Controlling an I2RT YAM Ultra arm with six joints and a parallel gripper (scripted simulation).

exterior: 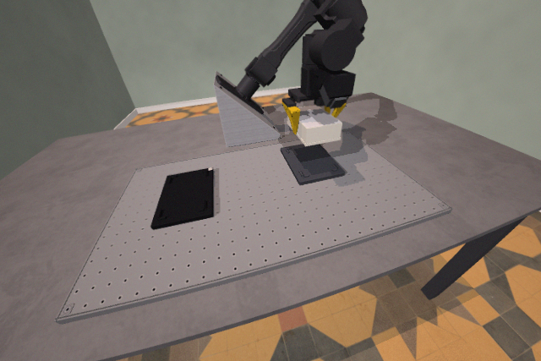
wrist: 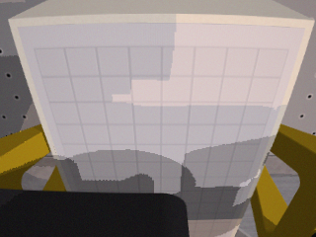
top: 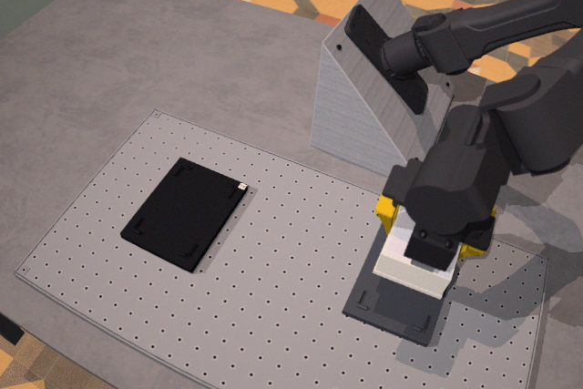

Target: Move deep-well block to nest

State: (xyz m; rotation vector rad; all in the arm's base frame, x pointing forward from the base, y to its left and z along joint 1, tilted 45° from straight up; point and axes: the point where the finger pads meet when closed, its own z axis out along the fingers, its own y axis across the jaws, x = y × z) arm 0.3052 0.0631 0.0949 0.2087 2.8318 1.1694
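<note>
Right now the nest N2 is 10 cm below my hand. From my hand the other things lie so: white 96-well deep-well block (1 cm above); then black plate nest N1 (32 cm to the right, 10 cm below).
</note>
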